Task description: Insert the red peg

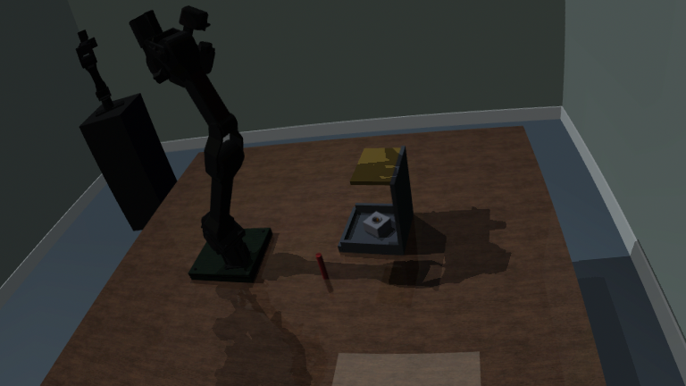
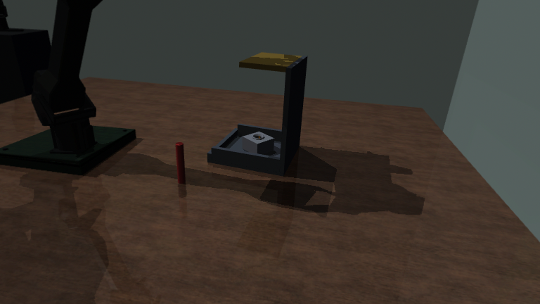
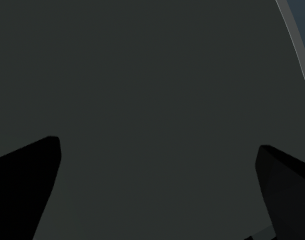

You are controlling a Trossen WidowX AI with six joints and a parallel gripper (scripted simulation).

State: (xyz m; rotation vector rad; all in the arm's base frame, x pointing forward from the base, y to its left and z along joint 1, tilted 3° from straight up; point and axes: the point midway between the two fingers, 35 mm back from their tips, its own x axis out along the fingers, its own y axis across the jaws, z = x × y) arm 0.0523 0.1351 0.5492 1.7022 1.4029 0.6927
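Now: gripper tip 19 cm short of the red peg, 27 cm to the left of it and 53 cm above it. Also, from my gripper tip: yellow roof: 35 cm ahead, 14 cm to the right, 35 cm below; back wall: 40 cm ahead, 16 cm to the right, 45 cm below.
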